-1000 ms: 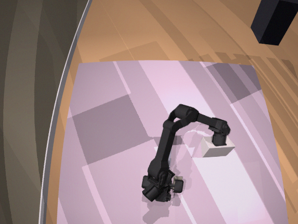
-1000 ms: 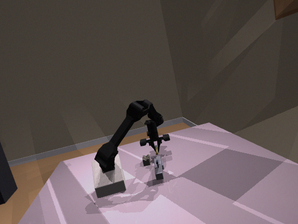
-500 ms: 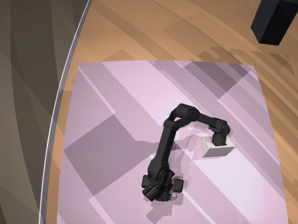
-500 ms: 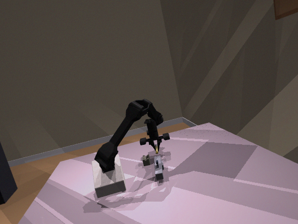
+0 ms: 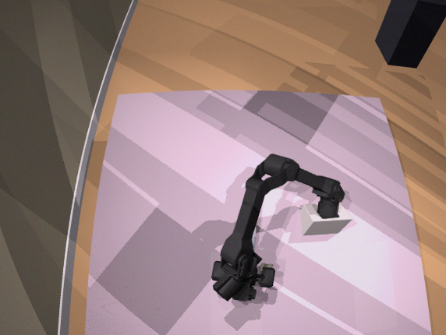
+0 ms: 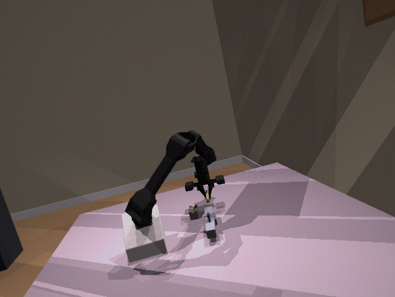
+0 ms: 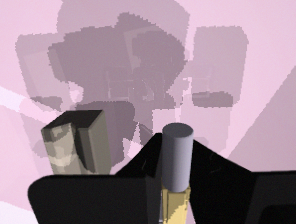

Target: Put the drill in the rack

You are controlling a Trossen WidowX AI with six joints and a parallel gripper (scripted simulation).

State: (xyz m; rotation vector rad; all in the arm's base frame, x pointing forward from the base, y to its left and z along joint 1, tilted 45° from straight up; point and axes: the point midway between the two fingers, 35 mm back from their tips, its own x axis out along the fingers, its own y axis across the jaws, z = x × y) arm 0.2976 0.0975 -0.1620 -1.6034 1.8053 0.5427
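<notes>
Now: the rack 80 mm behind my gripper tip, 20 mm to the right of it and 30 mm below it. From my gripper tip the other things lie so: small dark piece (50 mm behind, 220 mm to the right); drill (10 mm behind, 40 mm to the right, 30 mm above).
</notes>
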